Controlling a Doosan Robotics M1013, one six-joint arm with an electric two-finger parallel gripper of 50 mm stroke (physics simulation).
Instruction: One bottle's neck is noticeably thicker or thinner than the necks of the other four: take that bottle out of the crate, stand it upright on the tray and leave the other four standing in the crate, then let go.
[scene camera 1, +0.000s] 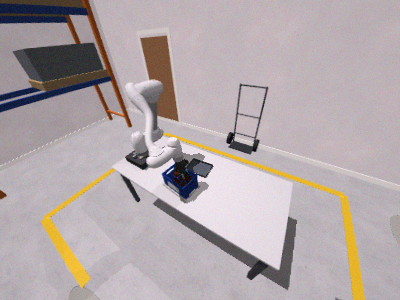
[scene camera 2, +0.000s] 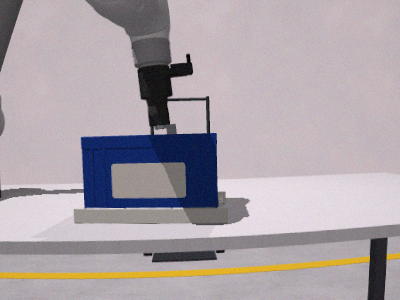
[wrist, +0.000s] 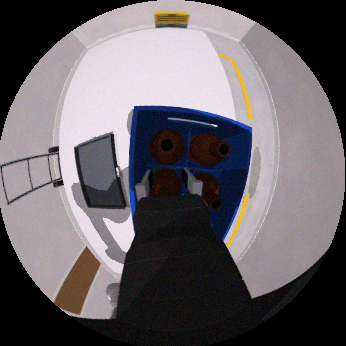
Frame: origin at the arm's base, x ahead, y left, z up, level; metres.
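Where they show: gripper, fingertip midpoint: (scene camera 1: 185, 176) (wrist: 166, 174); arm's base, origin of the base link: (scene camera 1: 143, 153).
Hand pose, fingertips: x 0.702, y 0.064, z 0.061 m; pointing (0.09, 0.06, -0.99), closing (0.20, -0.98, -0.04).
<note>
Each offset is from my fingertips to the top centre of the thing. "*": to the spot under its first point. Level surfaces: height alone.
The blue crate @(dx -0.034, dy -0.043, dz +0.040 m) (scene camera 1: 188, 191) (scene camera 2: 202, 172) (wrist: 150, 120) stands on the table. In the wrist view, four brown bottles show in it: one at the upper left (wrist: 167, 137), one at the upper right (wrist: 205, 148), one at the lower left (wrist: 165, 186) and one at the lower right (wrist: 209, 184), partly covered. A fifth bottle does not show there. My gripper (scene camera 1: 182, 170) (scene camera 2: 164, 129) (wrist: 166, 174) is open, its fingertips low at the crate's top, on either side of the lower-left bottle; that bottle's neck is hidden. The dark grey tray @(* dx -0.055, dy +0.270, dz -0.130 m) (scene camera 1: 201, 167) (wrist: 100, 167) lies beside the crate.
The crate rests on a pale slab @(* dx -0.021, dy -0.146, dz -0.119 m) (scene camera 2: 150, 215) on the white table @(dz -0.136 m) (scene camera 1: 240, 200) (scene camera 2: 320, 202) (wrist: 150, 65). The crate's walls and dividers surround the bottles. A hand truck (scene camera 1: 237, 116) (wrist: 29, 173) stands by the wall, and a storage rack (scene camera 1: 102, 55) is behind the arm.
</note>
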